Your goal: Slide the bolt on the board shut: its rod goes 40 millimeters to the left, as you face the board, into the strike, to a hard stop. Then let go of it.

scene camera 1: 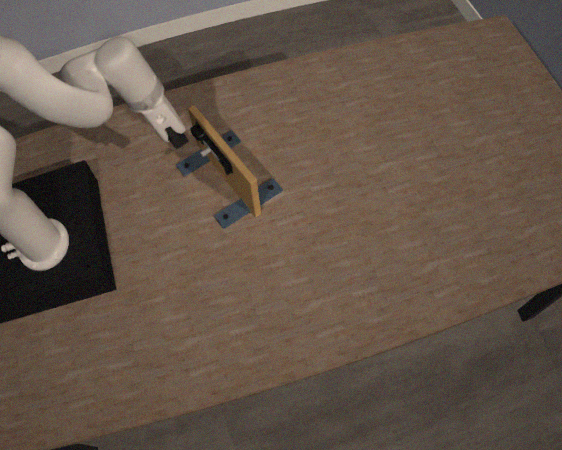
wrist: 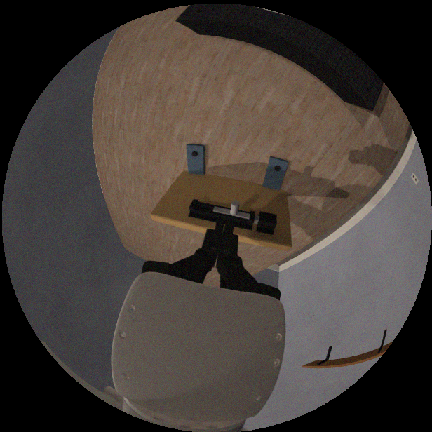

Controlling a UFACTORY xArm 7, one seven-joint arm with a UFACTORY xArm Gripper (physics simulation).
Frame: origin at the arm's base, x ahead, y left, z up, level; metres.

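Seen in the pictures: gripper, fingertip midpoint: (scene camera 1: 181, 142); arm's base, link origin: (scene camera 1: 44, 245).
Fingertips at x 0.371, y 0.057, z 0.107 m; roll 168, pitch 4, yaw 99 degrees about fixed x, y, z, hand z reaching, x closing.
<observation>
Offsets run from my fingertips to a thing's top centre. "spot": to the spot under its first point. Level surfaces: height alone.
The upright wooden board {dy +0.006, dx +0.083, dz -0.049 m} (scene camera 1: 244, 187) (wrist: 180, 199) carries a black bolt housing {spot: dy -0.020, dx +0.077, dz -0.073 m} (scene camera 1: 222, 157) (wrist: 200, 211) and a black strike {spot: dy +0.071, dx +0.047, dz -0.073 m} (scene camera 1: 198, 131) (wrist: 267, 222). The bolt's light grey knob {dy +0.017, dx +0.046, dz -0.077 m} (scene camera 1: 205, 151) (wrist: 234, 207) sticks out partway along the slot, with grey slot surface on both sides of it. A bit of grey rod (wrist: 256, 221) shows in the gap between housing and strike; how deep its end sits is hidden. My gripper (scene camera 1: 179, 138) (wrist: 222, 229) is shut and empty. In the scene view it stands off the board's face near the strike end, apart from the knob.
Blue feet {spot: dy -0.095, dx +0.061, dz -0.196 m} (scene camera 1: 232, 213) (wrist: 195, 162) with dark screws hold the board on the wooden table {dz -0.204 m} (scene camera 1: 350, 225) (wrist: 150, 100). The black base plate (scene camera 1: 80, 200) (wrist: 300, 55) lies on the robot's side. A wall shelf (wrist: 345, 361) shows in the wrist view.
</observation>
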